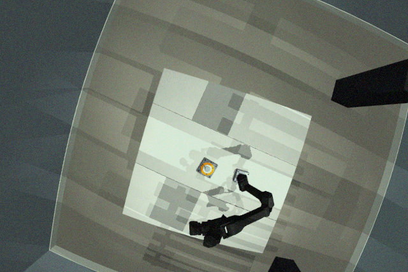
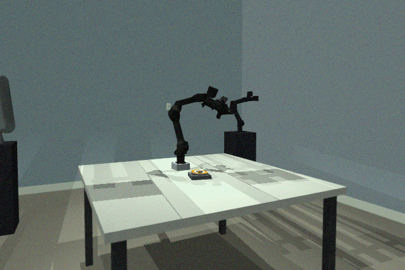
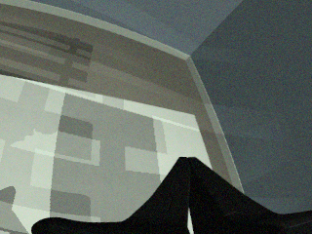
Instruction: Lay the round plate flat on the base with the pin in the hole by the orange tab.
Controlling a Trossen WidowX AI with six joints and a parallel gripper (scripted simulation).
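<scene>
The round plate is 10 mm ahead of my gripper tip, 260 mm to the right of it and 360 mm below it. From my gripper tip the other things lie so: base 10 mm behind, 250 mm to the right, 380 mm below.
</scene>
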